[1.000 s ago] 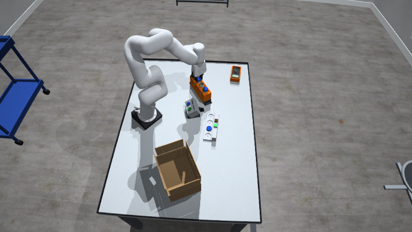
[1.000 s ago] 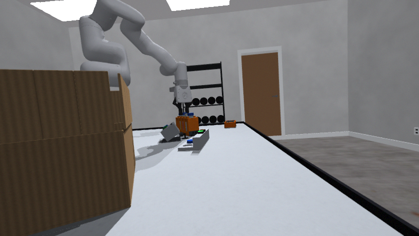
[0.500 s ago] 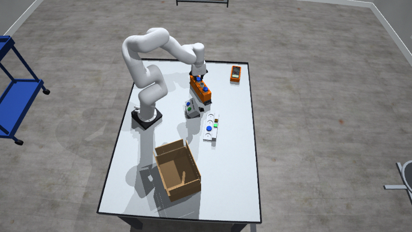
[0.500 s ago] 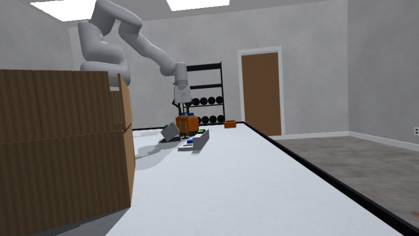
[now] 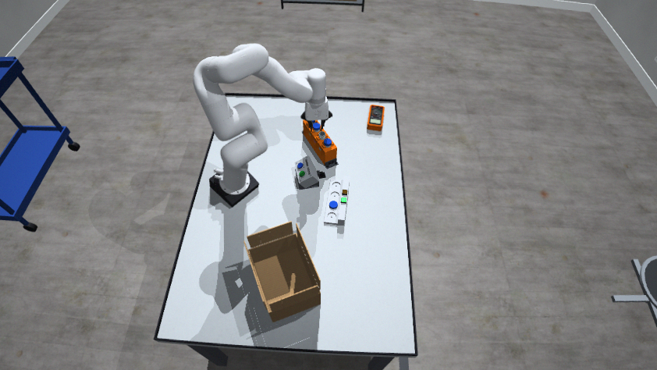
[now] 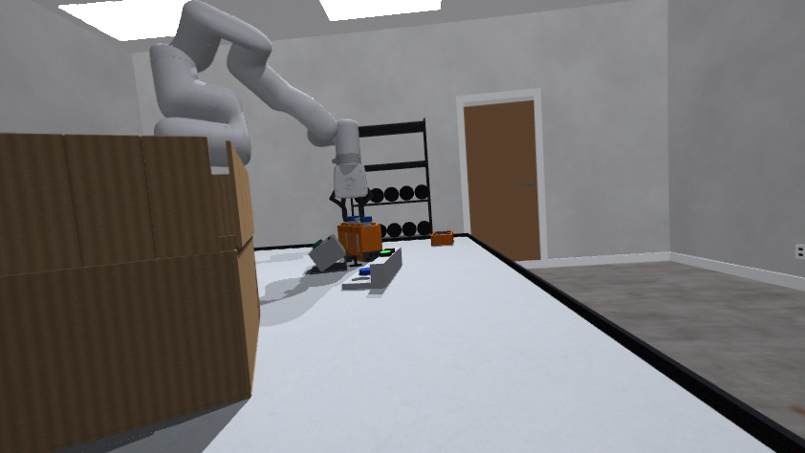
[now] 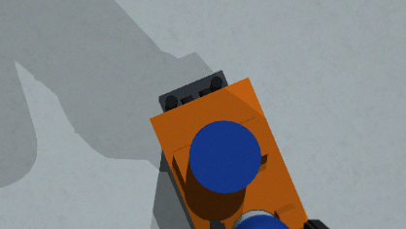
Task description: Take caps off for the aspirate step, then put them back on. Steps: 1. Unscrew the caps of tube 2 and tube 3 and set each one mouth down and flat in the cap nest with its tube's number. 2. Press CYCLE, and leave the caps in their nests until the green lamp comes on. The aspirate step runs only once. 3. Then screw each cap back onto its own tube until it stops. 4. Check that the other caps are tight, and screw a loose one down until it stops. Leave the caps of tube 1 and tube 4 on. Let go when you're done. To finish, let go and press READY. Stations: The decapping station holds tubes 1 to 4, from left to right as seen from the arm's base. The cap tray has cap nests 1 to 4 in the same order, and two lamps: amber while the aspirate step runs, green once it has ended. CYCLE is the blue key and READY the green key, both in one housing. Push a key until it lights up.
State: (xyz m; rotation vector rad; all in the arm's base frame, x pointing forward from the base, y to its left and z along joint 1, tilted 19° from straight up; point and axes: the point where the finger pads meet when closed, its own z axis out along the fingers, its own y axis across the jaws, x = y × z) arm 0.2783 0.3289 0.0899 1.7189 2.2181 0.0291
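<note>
Right now the blue cap is 10 mm below my hand. Round my hand: green key: 30 mm behind, 230 mm to the right, 60 mm below; blue key: 50 mm behind, 190 mm to the right, 60 mm below; grey key housing: 20 mm behind, 210 mm to the right, 80 mm below.
</note>
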